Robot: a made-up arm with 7 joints. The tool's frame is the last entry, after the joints.
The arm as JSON. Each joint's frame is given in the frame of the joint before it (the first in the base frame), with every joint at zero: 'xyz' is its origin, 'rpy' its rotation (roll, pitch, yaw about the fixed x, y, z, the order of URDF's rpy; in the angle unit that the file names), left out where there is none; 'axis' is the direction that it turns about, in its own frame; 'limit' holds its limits. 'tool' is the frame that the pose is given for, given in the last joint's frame.
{
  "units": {
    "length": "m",
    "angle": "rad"
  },
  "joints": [
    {
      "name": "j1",
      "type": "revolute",
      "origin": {
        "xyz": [
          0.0,
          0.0,
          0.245
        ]
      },
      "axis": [
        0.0,
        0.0,
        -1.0
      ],
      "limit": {
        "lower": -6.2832,
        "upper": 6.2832
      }
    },
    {
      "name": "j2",
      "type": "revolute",
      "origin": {
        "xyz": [
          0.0,
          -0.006,
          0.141
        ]
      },
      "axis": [
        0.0,
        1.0,
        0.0
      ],
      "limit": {
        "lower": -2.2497,
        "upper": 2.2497
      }
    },
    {
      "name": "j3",
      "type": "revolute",
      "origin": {
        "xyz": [
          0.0,
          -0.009,
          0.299
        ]
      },
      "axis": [
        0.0,
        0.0,
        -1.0
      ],
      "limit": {
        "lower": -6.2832,
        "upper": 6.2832
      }
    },
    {
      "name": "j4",
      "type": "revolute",
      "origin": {
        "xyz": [
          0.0,
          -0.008,
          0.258
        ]
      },
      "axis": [
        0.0,
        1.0,
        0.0
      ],
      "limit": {
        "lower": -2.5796,
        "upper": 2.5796
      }
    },
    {
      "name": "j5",
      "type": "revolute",
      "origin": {
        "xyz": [
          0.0,
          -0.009,
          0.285
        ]
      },
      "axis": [
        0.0,
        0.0,
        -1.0
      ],
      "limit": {
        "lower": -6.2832,
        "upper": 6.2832
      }
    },
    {
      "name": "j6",
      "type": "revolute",
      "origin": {
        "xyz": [
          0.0,
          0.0,
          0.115
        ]
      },
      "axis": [
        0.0,
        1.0,
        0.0
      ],
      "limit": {
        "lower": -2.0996,
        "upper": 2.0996
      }
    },
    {
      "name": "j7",
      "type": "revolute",
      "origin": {
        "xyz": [
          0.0,
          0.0,
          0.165
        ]
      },
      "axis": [
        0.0,
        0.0,
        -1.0
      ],
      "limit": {
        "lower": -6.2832,
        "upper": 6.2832
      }
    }
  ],
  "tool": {
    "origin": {
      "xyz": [
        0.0,
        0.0,
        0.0
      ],
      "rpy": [
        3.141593,
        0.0,
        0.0
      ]
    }
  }
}
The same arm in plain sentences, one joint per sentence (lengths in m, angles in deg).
The arm has seven revolute joints in a row. What follows holds with every joint at zero, and every direction is one of the base frame's.
Joint 1 sits 0.2450 m along +z from the base frame's origin and turns about -z, from -360.00 to 360.00 deg.
Joint 2 sits 0.0060 m along -y and 0.1410 m along +z from joint 1 and turns about +y, from -128.90 to 128.90 deg.
Joint 3 sits 0.0090 m along -y and 0.2990 m along +z from joint 2 and turns about -z, from -360.00 to 360.00 deg.
Joint 4 sits 0.0080 m along -y and 0.2580 m along +z from joint 3 and turns about +y, from -147.80 to 147.80 deg.
Joint 5 sits 0.0090 m along -y and 0.2850 m along +z from joint 4 and turns about -z, from -360.00 to 360.00 deg.
Joint 6 sits 0.1150 m along +z from joint 5 and turns about +y, from -120.30 to 120.30 deg.
Joint 7 sits 0.1650 m along +z from joint 6 and turns about -z, from -360.00 to 360.00 deg.
The tool frame, which is the frame that the pose is given for, sits at the same point as joint 7; its axes are the base frame's turned by roll -180.00, pitch 0.00 and yaw 0.00 deg (as in URDF: about the fixed x, then y, then z).

